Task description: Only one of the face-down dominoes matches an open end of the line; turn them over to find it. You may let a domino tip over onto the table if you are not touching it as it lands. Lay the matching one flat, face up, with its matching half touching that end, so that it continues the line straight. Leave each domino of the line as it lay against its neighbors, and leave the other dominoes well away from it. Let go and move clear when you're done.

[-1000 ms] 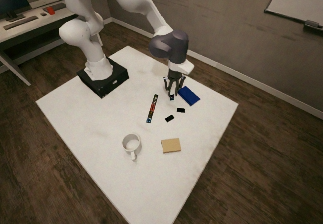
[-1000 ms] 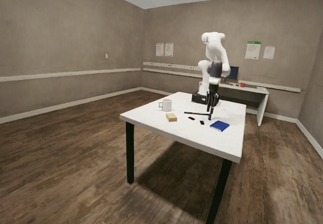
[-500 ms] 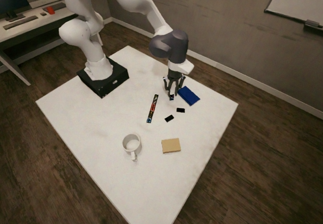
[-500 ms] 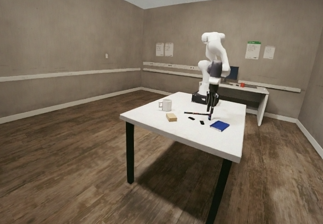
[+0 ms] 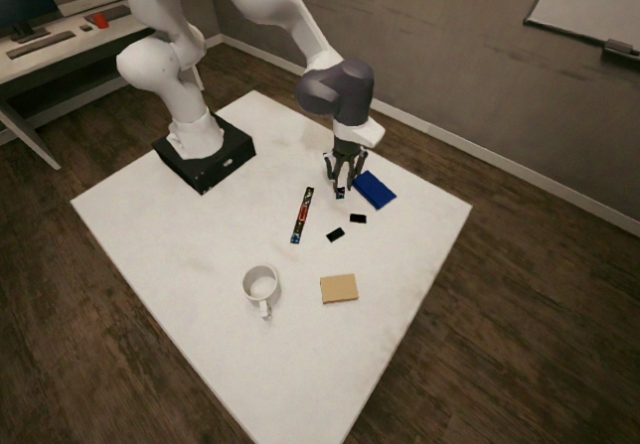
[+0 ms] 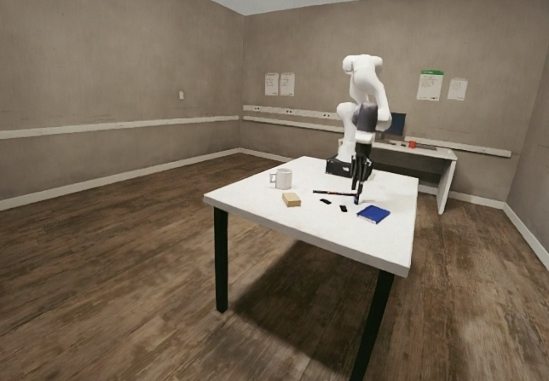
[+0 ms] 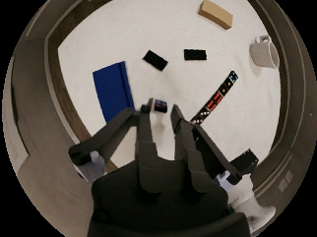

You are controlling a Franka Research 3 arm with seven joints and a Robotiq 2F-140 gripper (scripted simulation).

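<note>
Right now the domino is 1 cm behind my hand, 1 cm to the left of it and 7 cm below it. Round my hand: tan block (17 cm ahead, 27 cm to the right, 8 cm below); white mug (1 cm ahead, 40 cm to the right, 5 cm below).
</note>
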